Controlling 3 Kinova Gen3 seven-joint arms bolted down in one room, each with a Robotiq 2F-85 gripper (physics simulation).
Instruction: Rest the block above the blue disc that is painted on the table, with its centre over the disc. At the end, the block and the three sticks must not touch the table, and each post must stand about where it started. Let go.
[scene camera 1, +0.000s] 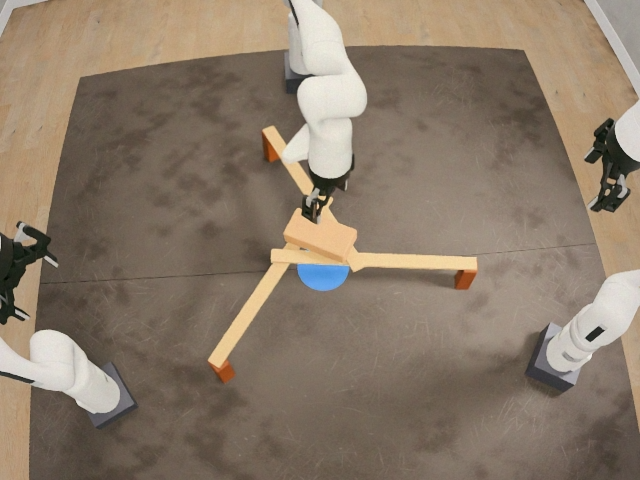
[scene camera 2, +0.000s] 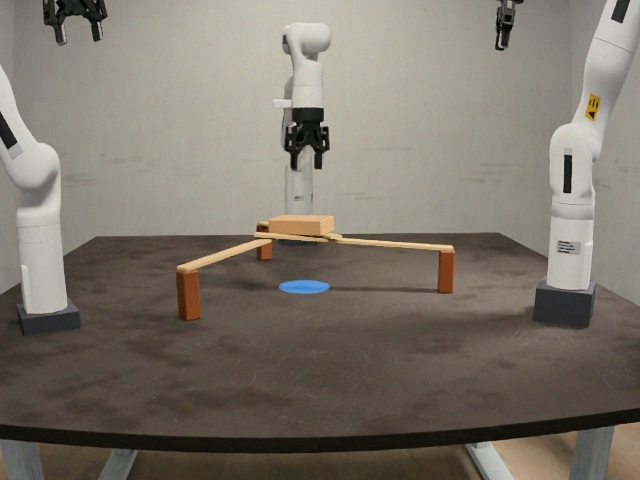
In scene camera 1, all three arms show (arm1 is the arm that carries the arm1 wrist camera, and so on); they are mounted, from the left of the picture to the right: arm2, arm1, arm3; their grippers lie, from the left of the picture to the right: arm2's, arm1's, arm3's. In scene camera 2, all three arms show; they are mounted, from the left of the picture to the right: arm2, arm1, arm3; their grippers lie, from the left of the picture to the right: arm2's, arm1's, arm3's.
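The light orange block lies nearly flat on the crossing of three pale sticks, raised off the table. Each stick's outer end rests on an upright red-brown post. The blue disc is below the crossing; how exactly the block is centred over it I cannot tell. Arm1's gripper is open and empty, above the block and apart from it. Arm2's gripper and arm3's gripper are open, high and far out.
Arm1's base stands behind the sticks. Arm2's base is at the left and arm3's base at the right, outside the posts. The dark table carries everything.
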